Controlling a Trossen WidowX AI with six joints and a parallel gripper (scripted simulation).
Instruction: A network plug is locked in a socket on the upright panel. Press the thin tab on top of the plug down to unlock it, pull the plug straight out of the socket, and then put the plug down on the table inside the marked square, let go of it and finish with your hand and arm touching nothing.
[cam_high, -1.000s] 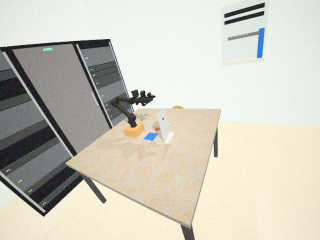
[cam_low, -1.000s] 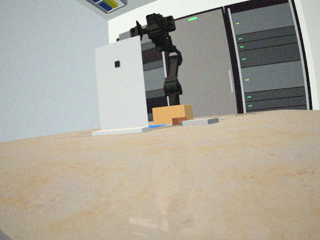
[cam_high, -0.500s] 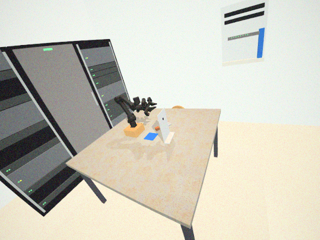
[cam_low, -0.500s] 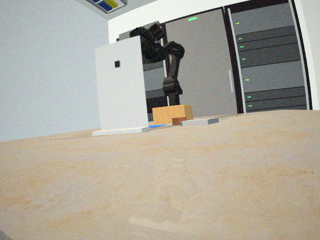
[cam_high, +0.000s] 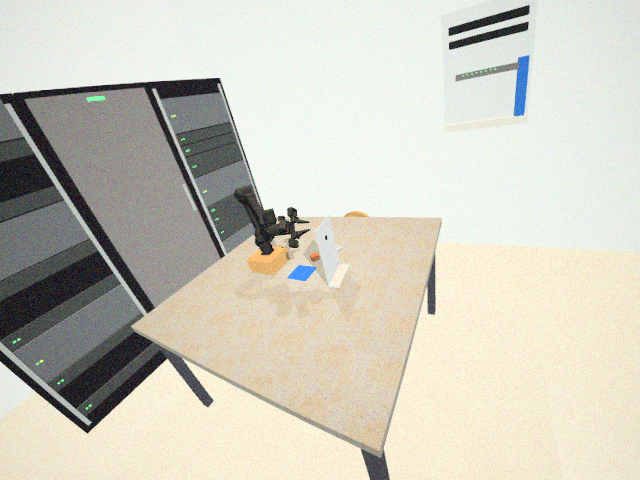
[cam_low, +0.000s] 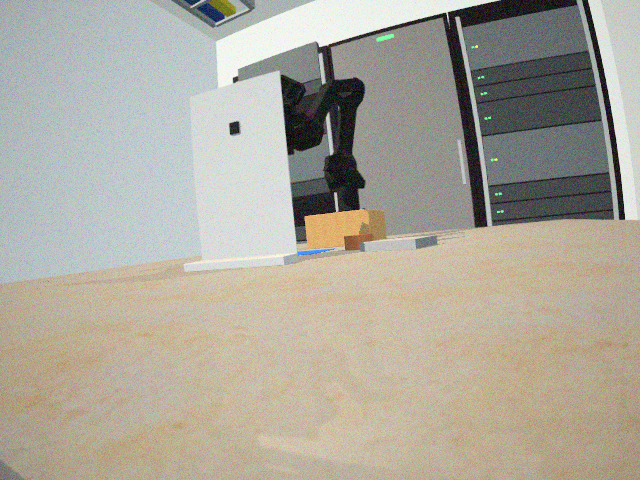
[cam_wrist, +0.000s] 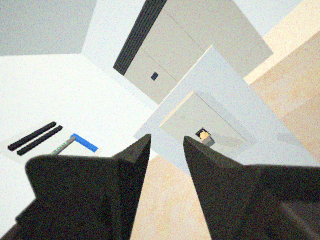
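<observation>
The network plug is 60 mm below my gripper tip, 60 mm ahead of it and 10 mm to the right of it. The rest, counted from my gripper tip: blue marked square 280 mm below, 120 mm behind; white upright panel 140 mm below, 80 mm ahead, 10 mm to the right; flat grey slab 270 mm below, 210 mm to the left, 20 mm behind.
</observation>
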